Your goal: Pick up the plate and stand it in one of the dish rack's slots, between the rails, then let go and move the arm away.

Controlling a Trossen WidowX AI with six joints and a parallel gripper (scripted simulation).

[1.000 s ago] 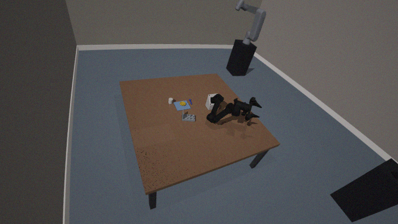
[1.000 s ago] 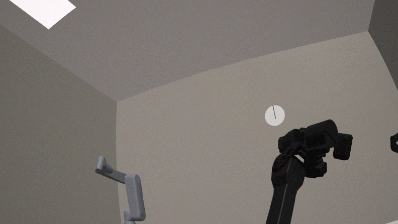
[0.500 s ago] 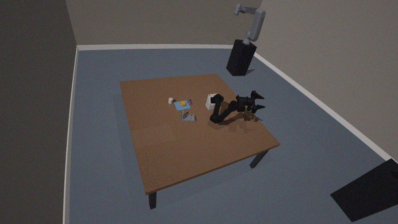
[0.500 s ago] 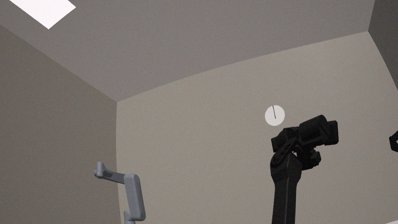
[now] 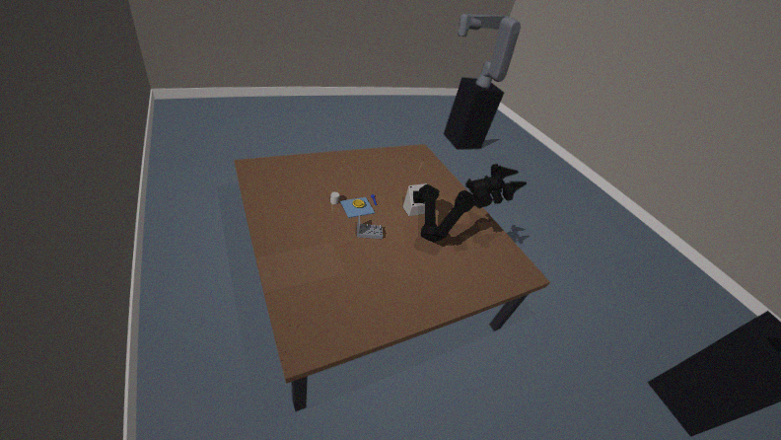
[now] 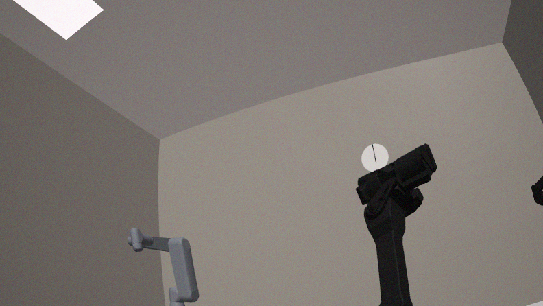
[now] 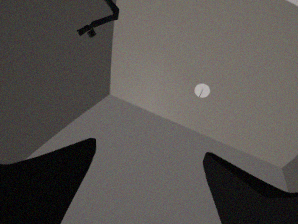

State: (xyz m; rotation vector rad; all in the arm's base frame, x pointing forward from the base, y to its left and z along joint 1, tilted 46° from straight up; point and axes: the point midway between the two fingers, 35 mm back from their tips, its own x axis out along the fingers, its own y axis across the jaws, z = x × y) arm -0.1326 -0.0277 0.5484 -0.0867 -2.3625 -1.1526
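My gripper tip is now 49 cm short of the yellow plate, 49 cm above it and 47 cm to the left of it. Also, from my gripper tip: blue mat 50 cm below, 50 cm ahead, 46 cm to the right; grey wire dish rack 49 cm ahead, 48 cm below, 26 cm to the right; blue spoon 51 cm to the right, 50 cm below, 39 cm ahead.
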